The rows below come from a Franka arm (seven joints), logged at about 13 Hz.
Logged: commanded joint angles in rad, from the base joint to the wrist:
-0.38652 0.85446 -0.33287 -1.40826 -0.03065 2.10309 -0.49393
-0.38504 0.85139 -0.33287 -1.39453 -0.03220 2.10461 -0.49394
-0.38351 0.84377 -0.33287 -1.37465 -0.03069 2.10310 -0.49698
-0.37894 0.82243 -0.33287 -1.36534 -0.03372 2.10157 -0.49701
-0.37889 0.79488 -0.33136 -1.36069 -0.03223 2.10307 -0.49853
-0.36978 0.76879 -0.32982 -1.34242 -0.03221 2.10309 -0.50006
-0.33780 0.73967 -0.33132 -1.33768 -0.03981 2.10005 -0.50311
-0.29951 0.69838 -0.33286 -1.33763 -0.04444 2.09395 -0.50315
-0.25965 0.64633 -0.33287 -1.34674 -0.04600 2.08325 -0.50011
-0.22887 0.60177 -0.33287 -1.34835 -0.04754 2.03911 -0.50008
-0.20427 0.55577 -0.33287 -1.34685 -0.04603 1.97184 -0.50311
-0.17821 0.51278 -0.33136 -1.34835 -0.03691 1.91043 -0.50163
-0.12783 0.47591 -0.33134 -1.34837 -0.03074 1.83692 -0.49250
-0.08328 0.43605 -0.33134 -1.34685 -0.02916 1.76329 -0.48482
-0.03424 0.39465 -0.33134 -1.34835 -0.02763 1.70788 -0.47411
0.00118 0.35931 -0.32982 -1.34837 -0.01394 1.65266 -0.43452
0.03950 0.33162 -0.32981 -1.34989 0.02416 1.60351 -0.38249
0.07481 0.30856 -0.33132 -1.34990 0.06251 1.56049 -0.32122
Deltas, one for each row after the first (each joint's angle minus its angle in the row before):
0.00148 -0.00307 0.00000 0.01373 -0.00155 0.00152 -0.00001
0.00153 -0.00762 0.00000 0.01988 0.00151 -0.00151 -0.00304
0.00457 -0.02134 0.00000 0.00931 -0.00303 -0.00153 -0.00003
0.00005 -0.02755 0.00151 0.00465 0.00149 0.00150 -0.00152
0.00911 -0.02609 0.00154 0.01827 0.00002 0.00002 -0.00153
0.03198 -0.02912 -0.00150 0.00474 -0.00760 -0.00304 -0.00305
0.03829 -0.04129 -0.00154 0.00005 -0.00463 -0.00610 -0.00004
0.03986 -0.05205 -0.00001 -0.00911 -0.00156 -0.01070 0.00304
0.03078 -0.04456 0.00000 -0.00161 -0.00154 -0.04414 0.00003
0.02460 -0.04600 0.00000 0.00150 0.00151 -0.06727 -0.00303
0.02606 -0.04299 0.00151 -0.00150 0.00912 -0.06141 0.00148
0.05038 -0.03687 0.00002 -0.00002 0.00617 -0.07351 0.00913
0.04455 -0.03986 0.00000 0.00152 0.00158 -0.07363 0.00768
0.04904 -0.04140 0.00000 -0.00150 0.00153 -0.05541 0.01071
0.03542 -0.03534 0.00152 -0.00002 0.01369 -0.05522 0.03959
0.03832 -0.02769 0.00001 -0.00152 0.03810 -0.04915 0.05203
0.03531 -0.02306 -0.00151 -0.00001 0.03835 -0.04302 0.06127

